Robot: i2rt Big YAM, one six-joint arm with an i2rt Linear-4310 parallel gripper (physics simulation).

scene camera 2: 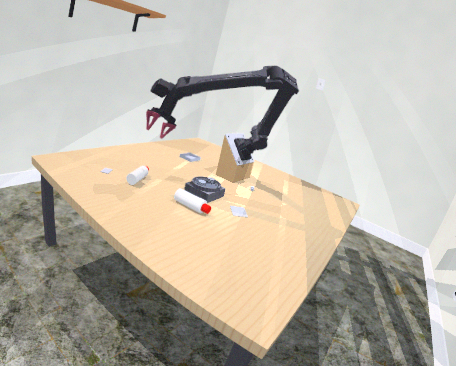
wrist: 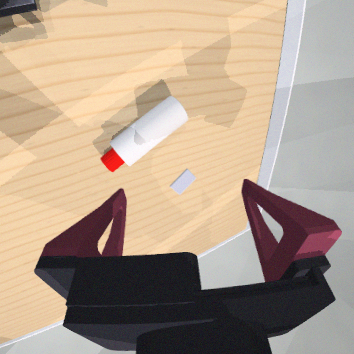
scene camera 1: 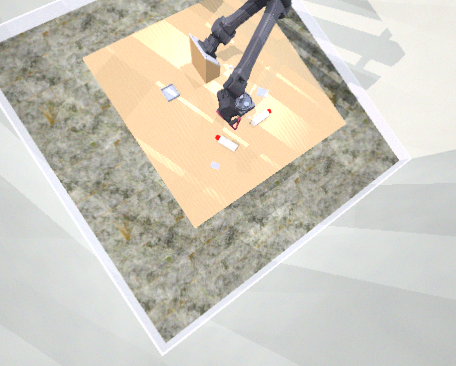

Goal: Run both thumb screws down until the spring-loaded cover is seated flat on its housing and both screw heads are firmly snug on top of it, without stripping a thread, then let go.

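Places are measured from the arm's base along level axes (x back, y right, z up), in centimetres.
Pixels of known places: gripper, fingertip midpoint: point(scene camera 2: 154, 134) point(wrist: 183, 189) point(scene camera 1: 230, 124); arm's base at its link origin: point(scene camera 2: 241, 149) point(scene camera 1: 206, 50).
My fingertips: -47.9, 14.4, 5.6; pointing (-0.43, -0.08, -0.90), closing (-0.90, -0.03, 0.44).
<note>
For each thing: its top centre in the pictures, then the offset to it from my fingertips, as dx, dy, dz. "spot": a spot on its surface instead.
- dark square housing at its top centre: point(scene camera 2: 206, 182) point(scene camera 1: 243, 100) +14.1, -21.5, -15.4
- round dark top piece at a spot on its surface: point(scene camera 2: 205, 183) point(scene camera 1: 247, 102) spot: +11.4, -23.1, -14.9
- white red-capped bottle at its top centre: point(wrist: 148, 140) point(scene camera 2: 139, 168) point(scene camera 1: 226, 141) -3.1, +2.7, -16.0
- small pale tile at its top centre: point(wrist: 183, 181) point(scene camera 2: 106, 170) point(scene camera 1: 215, 165) -11.8, +16.6, -20.7
- pale square at a spot on its surface: point(scene camera 2: 239, 211) point(scene camera 1: 263, 92) spot: +14.8, -39.8, -20.7
- shallow tray at its top centre: point(scene camera 2: 190, 155) point(scene camera 1: 170, 91) +44.2, +15.8, -19.0
A dark square housing point(scene camera 1: 251, 108) point(scene camera 2: 207, 194) with a round dark top piece point(scene camera 1: 244, 102) point(scene camera 2: 205, 183) sits near the table's middle. Its dark edge also shows at the top left of the wrist view. I cannot pick out the two thumb screws, and I cannot tell how flat the cover sits. My gripper point(scene camera 1: 229, 123) point(scene camera 2: 156, 133) point(wrist: 183, 189) is open with nothing between its dark red fingers. It hangs high above the table, off to one side of the housing, pointing down.
A white red-capped bottle point(scene camera 1: 227, 143) point(scene camera 2: 136, 176) point(wrist: 150, 131) lies near a small pale tile point(scene camera 1: 215, 165) point(scene camera 2: 106, 171). Another bottle point(scene camera 1: 260, 117) point(scene camera 2: 190, 200) lies close beside the housing. A pale square point(scene camera 1: 262, 92) point(scene camera 2: 239, 211), a shallow tray point(scene camera 1: 170, 92) point(scene camera 2: 190, 157) and the arm's wooden mount point(scene camera 2: 230, 167) stand around.
</note>
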